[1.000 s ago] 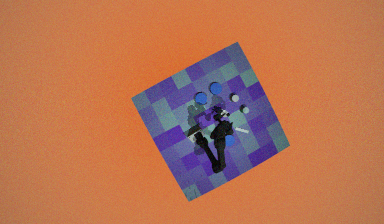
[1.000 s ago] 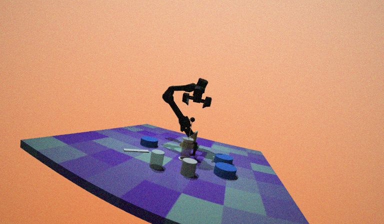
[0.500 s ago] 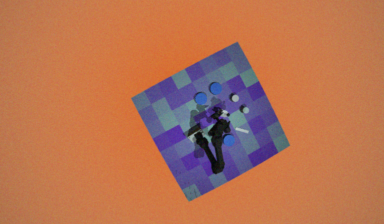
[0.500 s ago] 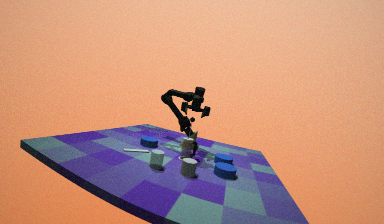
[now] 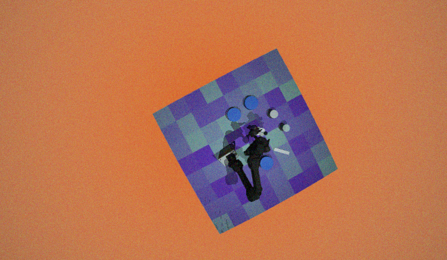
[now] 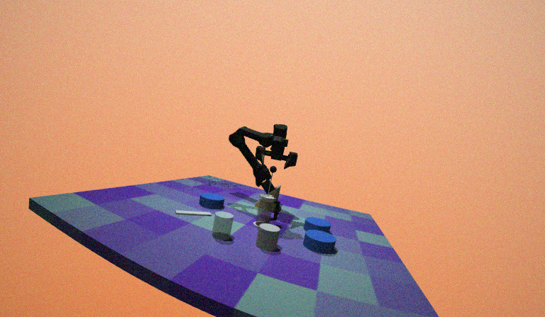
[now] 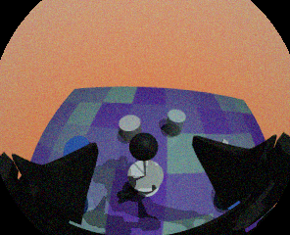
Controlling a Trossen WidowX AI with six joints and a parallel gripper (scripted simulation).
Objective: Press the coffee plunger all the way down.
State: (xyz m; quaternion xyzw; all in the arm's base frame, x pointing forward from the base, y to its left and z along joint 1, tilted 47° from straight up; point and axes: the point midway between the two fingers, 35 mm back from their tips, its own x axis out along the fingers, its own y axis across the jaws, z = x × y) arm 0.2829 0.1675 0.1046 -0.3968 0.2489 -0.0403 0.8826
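The coffee press is 140 mm below my gripper tip, 10 mm to the left of it and 10 mm behind it.
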